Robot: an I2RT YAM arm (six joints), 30 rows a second.
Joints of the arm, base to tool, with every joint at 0 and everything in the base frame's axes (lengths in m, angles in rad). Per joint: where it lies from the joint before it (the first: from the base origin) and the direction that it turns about. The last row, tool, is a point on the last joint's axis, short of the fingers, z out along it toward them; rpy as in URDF.
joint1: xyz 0 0 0.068 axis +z
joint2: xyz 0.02 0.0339 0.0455 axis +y
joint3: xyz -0.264 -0.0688 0 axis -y
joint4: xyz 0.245 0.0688 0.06 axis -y
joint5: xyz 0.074 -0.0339 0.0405 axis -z
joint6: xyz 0.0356 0 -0.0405 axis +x
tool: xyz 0 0 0 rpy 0 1.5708 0
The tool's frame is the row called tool.
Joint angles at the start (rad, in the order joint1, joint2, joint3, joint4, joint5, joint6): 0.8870 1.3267 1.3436 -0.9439 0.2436 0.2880
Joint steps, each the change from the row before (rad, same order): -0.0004 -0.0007 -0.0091 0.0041 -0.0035 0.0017; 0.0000 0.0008 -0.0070 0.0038 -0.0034 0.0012; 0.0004 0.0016 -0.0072 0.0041 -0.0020 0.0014; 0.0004 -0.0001 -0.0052 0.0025 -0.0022 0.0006; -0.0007 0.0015 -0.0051 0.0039 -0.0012 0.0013; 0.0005 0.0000 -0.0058 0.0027 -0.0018 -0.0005; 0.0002 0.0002 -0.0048 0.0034 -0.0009 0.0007; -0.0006 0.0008 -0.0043 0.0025 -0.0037 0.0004; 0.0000 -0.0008 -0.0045 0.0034 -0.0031 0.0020; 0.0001 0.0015 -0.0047 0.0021 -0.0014 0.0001
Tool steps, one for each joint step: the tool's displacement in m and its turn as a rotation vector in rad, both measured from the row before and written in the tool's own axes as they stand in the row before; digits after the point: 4 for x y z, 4 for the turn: 0.0015 0.0000 0.0019 -0.0019 0.0050 0.0010; 0.0011 0.0003 0.0018 -0.0021 0.0047 0.0003; 0.0011 0.0004 0.0021 -0.0009 0.0049 0.0000; 0.0009 0.0002 0.0011 -0.0016 0.0031 -0.0003; 0.0006 0.0001 0.0017 0.0000 0.0029 0.0012; 0.0010 0.0002 0.0013 -0.0012 0.0034 -0.0016; 0.0007 0.0002 0.0011 -0.0005 0.0018 0.0002; 0.0007 0.0001 0.0013 -0.0024 0.0035 0.0003; 0.0007 0.0001 0.0008 -0.0029 0.0012 0.0019; 0.0008 0.0002 0.0015 -0.0002 0.0042 -0.0009
